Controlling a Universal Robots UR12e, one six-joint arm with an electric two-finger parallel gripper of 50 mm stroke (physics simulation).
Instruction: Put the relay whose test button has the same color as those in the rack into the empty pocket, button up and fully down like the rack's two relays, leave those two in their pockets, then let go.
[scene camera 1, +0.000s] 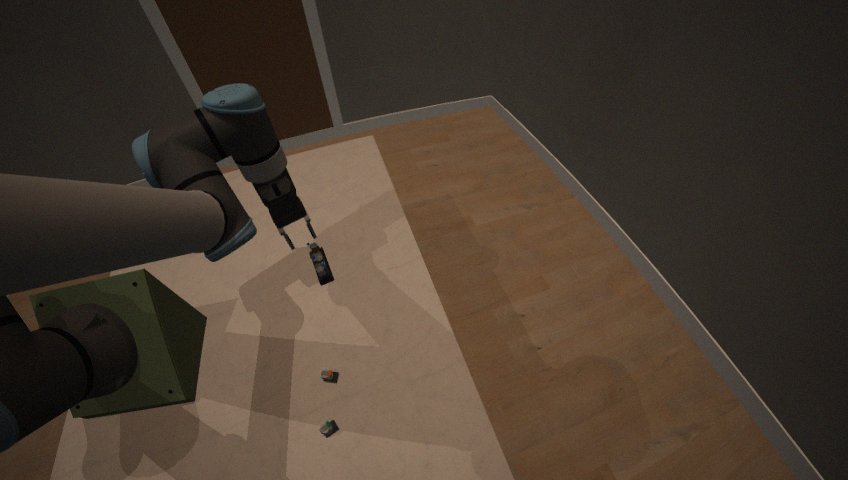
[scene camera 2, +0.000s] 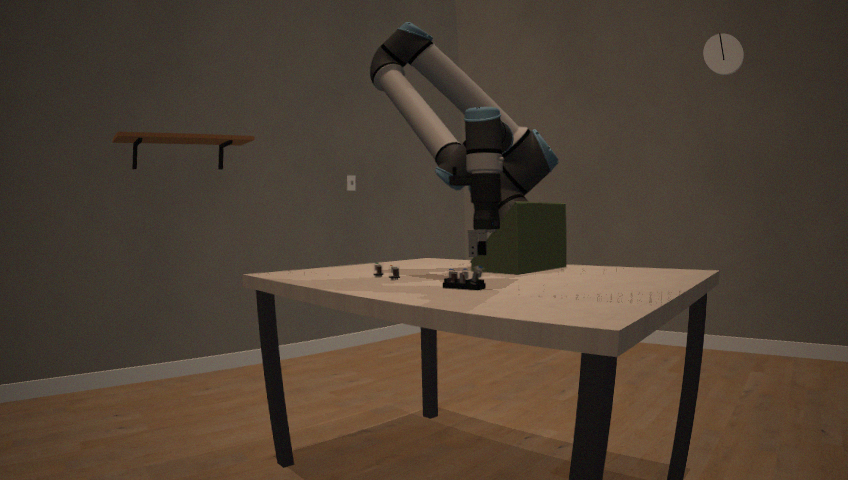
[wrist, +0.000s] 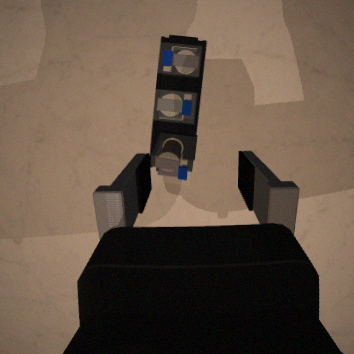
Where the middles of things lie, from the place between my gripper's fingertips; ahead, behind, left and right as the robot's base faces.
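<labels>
Blue-button relay (wrist: 172, 158): my hand is 50 mm above it, 10 mm short of it and 10 mm to the right of it. Black rack (wrist: 162, 81): 70 mm below my hand, 30 mm ahead of it, 30 mm to the right of it.
</labels>
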